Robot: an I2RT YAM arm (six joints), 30 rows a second.
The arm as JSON. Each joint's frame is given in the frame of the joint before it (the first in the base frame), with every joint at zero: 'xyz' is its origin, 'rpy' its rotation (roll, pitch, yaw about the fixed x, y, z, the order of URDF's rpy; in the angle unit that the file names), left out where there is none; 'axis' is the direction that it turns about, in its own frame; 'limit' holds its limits. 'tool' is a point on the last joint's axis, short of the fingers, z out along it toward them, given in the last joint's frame.
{
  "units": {
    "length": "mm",
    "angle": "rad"
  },
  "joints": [
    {
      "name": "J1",
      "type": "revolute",
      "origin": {
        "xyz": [
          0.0,
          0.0,
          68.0
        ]
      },
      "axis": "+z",
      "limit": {
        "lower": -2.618,
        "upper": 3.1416
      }
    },
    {
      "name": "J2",
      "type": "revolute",
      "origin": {
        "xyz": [
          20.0,
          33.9,
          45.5
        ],
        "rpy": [
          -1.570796,
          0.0,
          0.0
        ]
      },
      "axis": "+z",
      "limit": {
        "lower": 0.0,
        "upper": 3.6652
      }
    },
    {
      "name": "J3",
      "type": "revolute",
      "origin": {
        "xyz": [
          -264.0,
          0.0,
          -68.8
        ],
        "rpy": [
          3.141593,
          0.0,
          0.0
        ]
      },
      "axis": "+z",
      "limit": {
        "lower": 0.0,
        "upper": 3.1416
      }
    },
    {
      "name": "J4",
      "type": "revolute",
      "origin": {
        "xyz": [
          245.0,
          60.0,
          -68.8
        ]
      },
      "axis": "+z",
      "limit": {
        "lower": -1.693,
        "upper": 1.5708
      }
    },
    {
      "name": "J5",
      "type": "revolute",
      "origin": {
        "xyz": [
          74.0,
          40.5,
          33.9
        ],
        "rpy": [
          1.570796,
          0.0,
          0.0
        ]
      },
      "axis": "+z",
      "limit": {
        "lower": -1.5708,
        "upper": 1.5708
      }
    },
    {
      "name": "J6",
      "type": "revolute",
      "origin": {
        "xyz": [
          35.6,
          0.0,
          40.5
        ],
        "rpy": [
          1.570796,
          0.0,
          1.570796
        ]
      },
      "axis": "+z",
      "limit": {
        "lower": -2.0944,
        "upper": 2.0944
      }
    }
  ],
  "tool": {
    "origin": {
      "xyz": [
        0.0,
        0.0,
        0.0
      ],
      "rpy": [
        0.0,
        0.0,
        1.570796
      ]
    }
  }
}
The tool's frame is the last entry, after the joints.
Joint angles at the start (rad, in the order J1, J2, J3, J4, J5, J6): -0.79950 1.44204 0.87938 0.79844 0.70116 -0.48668
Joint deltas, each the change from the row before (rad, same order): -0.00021 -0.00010 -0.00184 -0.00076 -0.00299 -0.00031; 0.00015 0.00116 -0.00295 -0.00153 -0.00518 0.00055; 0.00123 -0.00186 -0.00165 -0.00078 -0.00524 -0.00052; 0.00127 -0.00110 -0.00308 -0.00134 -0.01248 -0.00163; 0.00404 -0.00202 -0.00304 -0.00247 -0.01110 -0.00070; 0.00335 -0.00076 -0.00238 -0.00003 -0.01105 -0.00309; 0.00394 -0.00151 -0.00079 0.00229 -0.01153 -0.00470; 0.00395 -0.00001 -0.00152 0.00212 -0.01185 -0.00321
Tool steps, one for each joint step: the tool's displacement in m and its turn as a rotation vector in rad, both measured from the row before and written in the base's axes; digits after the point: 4 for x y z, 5 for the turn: 0.0000 0.0000 -0.0006 0.00129 0.00255 0.00264; 0.0003 0.0000 -0.0015 0.00325 0.00424 0.00529; 0.0002 0.0006 0.0000 -0.00045 0.00175 0.00624; 0.0005 0.0006 -0.0008 0.00030 0.00592 0.01315; 0.0010 0.0013 -0.0006 0.00072 0.00488 0.01475; 0.0010 0.0010 -0.0005 -0.00085 0.00590 0.01360; 0.0011 0.0012 0.0005 -0.00448 0.00425 0.01437; 0.0013 0.0010 -0.0002 -0.00272 0.00454 0.01494
